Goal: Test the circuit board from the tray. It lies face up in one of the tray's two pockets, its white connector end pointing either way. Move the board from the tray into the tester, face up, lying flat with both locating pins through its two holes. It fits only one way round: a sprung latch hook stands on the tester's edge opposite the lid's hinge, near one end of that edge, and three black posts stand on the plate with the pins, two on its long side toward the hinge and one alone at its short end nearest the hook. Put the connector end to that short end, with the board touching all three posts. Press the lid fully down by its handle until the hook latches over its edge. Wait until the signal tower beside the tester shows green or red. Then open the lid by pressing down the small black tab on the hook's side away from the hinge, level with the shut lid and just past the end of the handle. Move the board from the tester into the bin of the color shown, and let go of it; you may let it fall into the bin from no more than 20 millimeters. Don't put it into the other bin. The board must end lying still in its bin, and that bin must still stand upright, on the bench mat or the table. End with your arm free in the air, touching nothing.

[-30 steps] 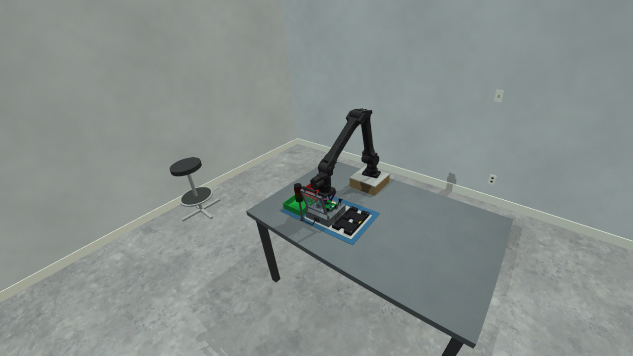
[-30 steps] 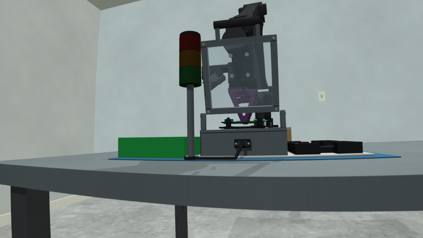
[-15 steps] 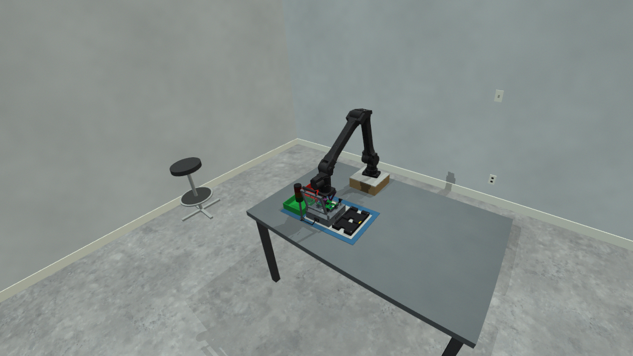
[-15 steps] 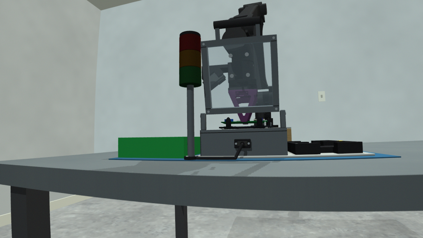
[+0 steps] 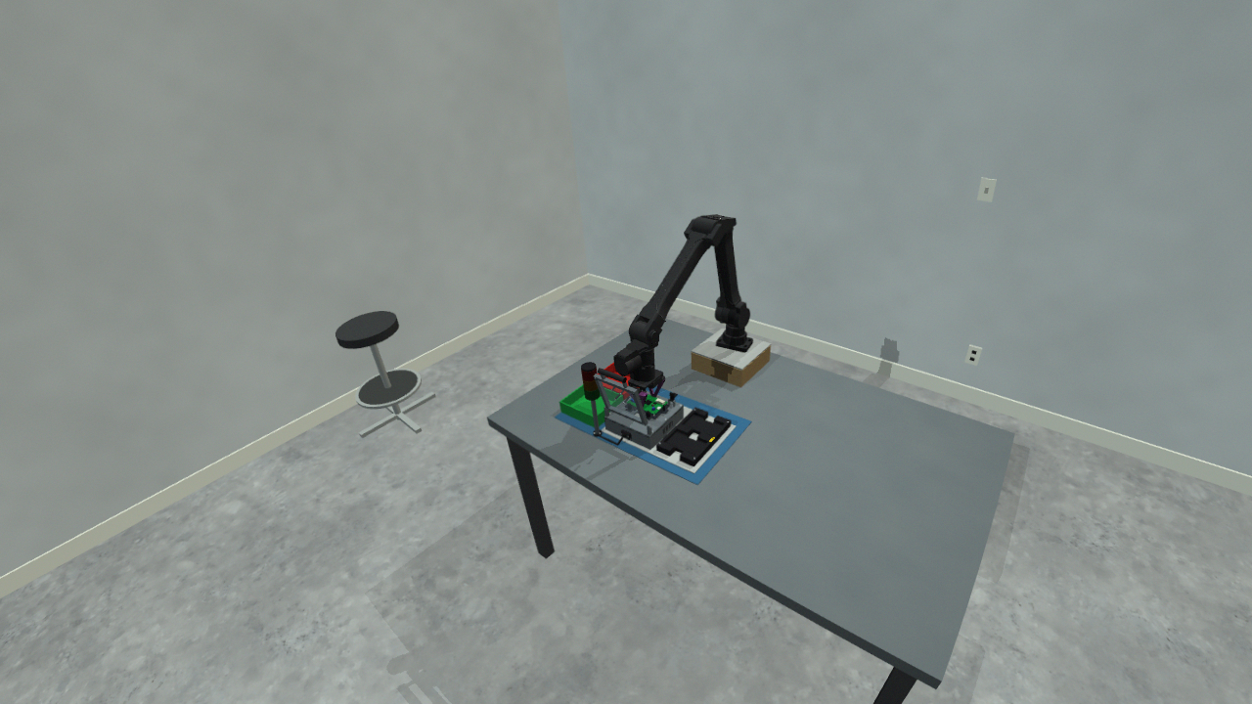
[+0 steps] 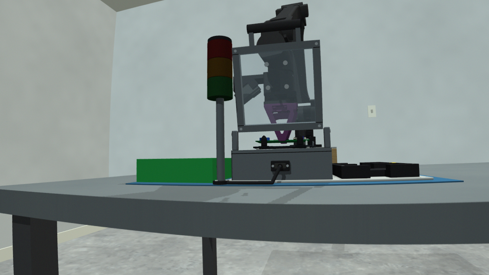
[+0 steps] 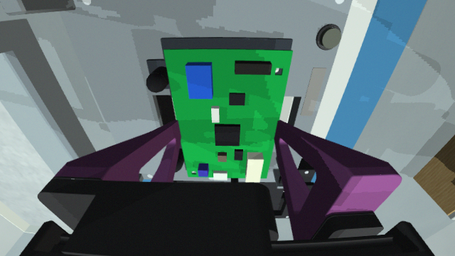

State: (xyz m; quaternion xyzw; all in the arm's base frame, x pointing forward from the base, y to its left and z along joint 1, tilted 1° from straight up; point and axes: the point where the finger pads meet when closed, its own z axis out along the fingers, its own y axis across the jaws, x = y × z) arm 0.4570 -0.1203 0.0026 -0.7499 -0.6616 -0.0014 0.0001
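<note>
Right now the green circuit board is right at my hand. Round my hand: black tester plate 1 cm to the left, 1 cm below, 1 cm ahead; black latch hook 7 cm to the left, 5 cm behind; clear lid 12 cm ahead, 10 cm above, 2 cm to the right.
</note>
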